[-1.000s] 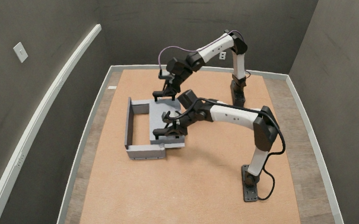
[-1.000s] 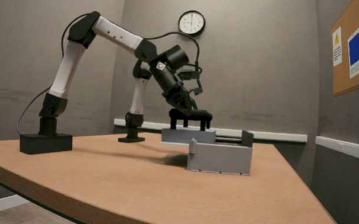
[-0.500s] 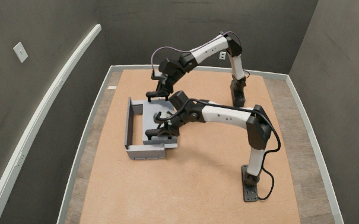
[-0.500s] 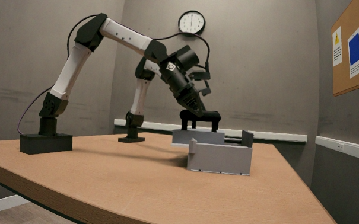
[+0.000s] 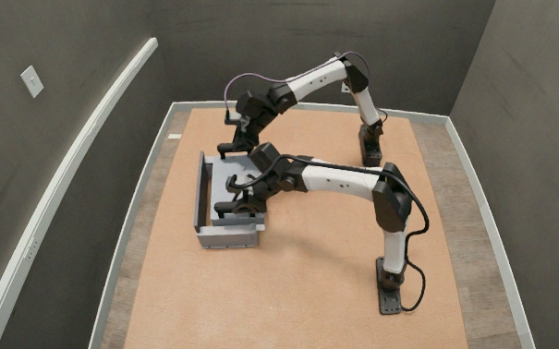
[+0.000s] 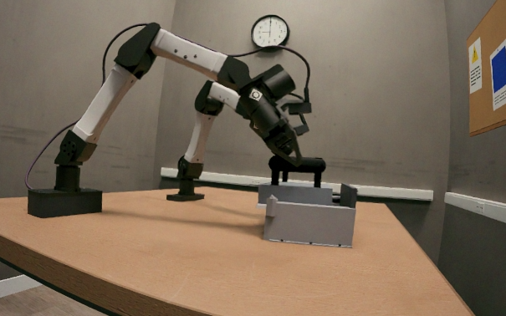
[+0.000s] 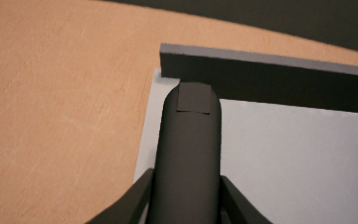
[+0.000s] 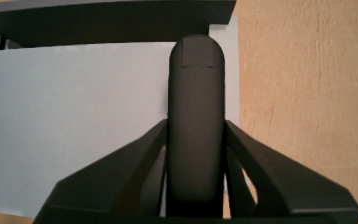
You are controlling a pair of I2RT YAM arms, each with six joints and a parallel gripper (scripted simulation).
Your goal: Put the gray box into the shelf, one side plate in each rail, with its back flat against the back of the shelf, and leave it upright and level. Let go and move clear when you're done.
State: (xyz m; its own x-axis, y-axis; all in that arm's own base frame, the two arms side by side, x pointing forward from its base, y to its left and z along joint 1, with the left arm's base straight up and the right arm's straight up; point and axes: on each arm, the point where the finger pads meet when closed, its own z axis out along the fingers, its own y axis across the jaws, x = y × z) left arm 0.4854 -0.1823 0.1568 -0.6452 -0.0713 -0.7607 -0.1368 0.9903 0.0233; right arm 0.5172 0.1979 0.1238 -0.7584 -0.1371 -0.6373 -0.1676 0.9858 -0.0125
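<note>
Now: left hand 12 cm to the left of the gray box, 5 cm above it and 2 cm short of it. Also, from my left hand: back plate 14 cm ahead, 10 cm to the right, 8 cm below.
Right now the gray box is 12 cm to the left of my right hand, 5 cm below it and 2 cm behind it. The rest, counted from my right hand: back plate (14 cm to the left, 11 cm ahead, 8 cm below).
</note>
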